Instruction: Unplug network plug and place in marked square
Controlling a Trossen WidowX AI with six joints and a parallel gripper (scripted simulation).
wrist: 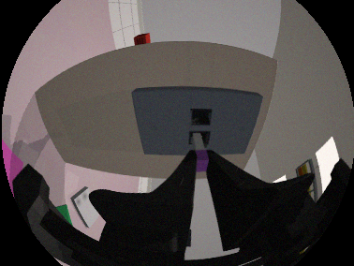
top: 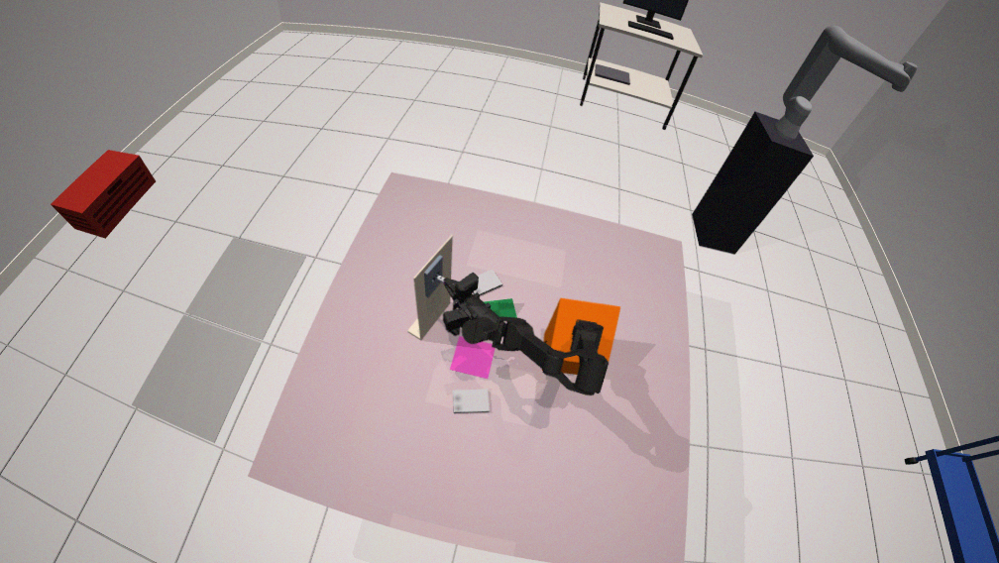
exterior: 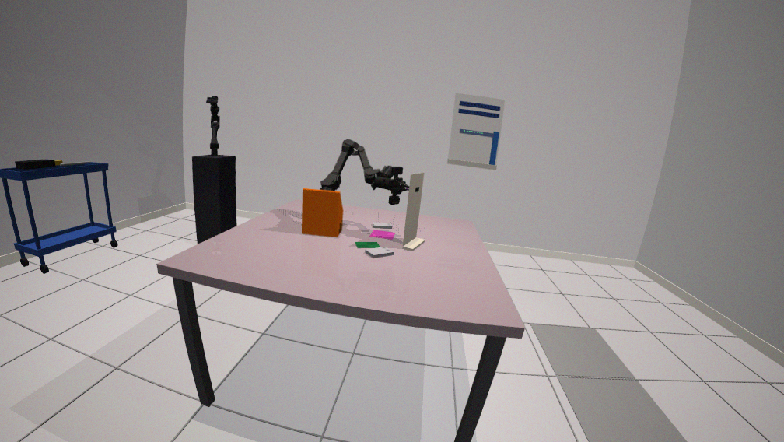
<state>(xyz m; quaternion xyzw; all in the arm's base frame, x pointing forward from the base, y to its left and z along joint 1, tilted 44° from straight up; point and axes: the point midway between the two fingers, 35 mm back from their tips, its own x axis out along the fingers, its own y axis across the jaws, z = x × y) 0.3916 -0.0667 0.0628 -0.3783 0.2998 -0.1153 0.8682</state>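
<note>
My gripper tip is now 11 cm past the magenta square, 9 cm to the right of it and 27 cm above it. From my gripper tip the other things lie so: beige upright panel: 4 cm ahead, 1 cm to the right, 11 cm below; then purple plug: right at my gripper tip.
</note>
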